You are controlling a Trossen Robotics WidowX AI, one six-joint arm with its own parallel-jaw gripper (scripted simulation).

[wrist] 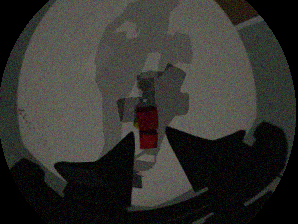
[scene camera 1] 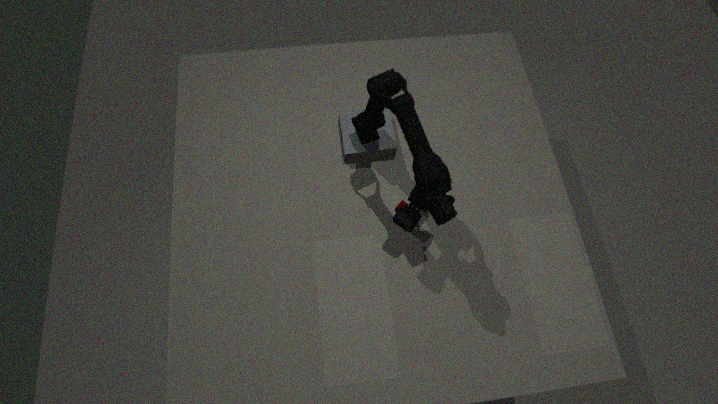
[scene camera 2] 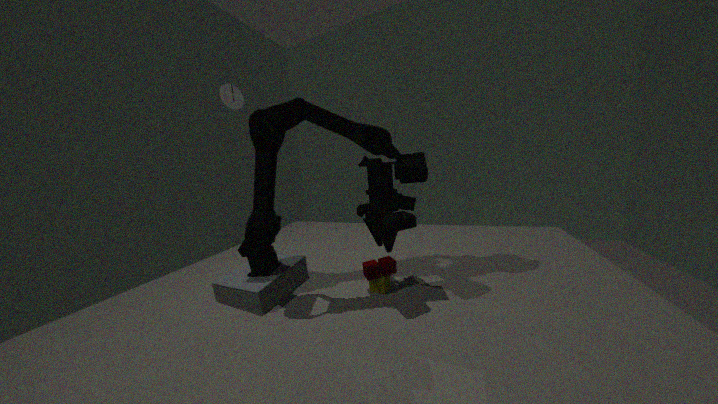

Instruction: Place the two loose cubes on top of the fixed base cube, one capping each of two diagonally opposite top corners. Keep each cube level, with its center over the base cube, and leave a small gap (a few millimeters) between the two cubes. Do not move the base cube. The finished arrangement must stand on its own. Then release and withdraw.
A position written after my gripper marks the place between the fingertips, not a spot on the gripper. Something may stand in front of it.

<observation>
In view: my gripper [scene camera 2: 384, 248].
My gripper is seen too in the wrist view [wrist: 149, 132] and in scene camera 1 [scene camera 1: 415, 211].
</observation>
